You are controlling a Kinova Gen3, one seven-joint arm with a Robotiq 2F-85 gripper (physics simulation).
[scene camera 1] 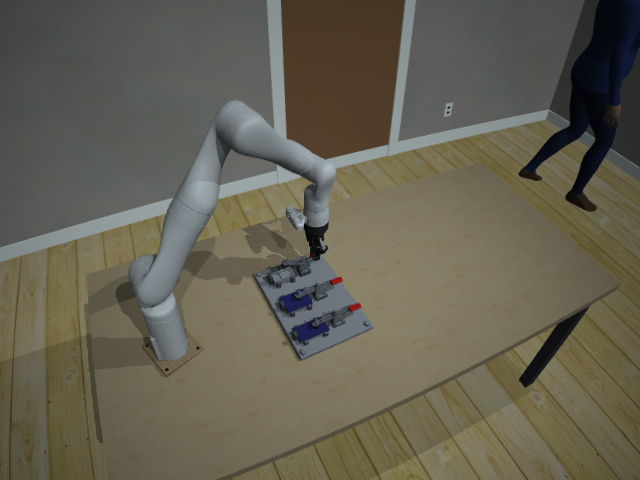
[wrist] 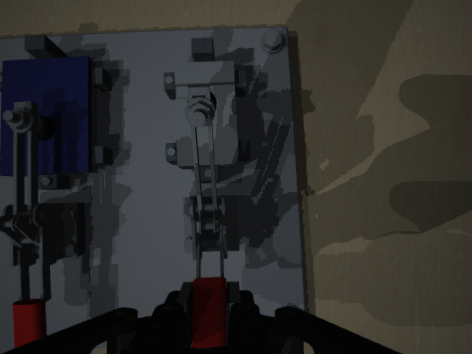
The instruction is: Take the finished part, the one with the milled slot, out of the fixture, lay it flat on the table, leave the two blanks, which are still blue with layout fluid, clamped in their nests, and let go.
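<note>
The finished part, grey with a milled slot, sits in the nest at the fixture's far end. Its clamp arm reaches over it; I cannot tell whether the pad presses on it. My gripper is shut on the red handle of this clamp, its fingers on either side. One blue blank sits in the middle nest with its clamp arm over it. The other blue blank sits in the near nest under its own clamp arm.
The grey fixture plate lies on the wooden table. The other clamps' red handles point away from the blanks. Bolt heads stand at plate corners. A person is on the floor beyond the table.
</note>
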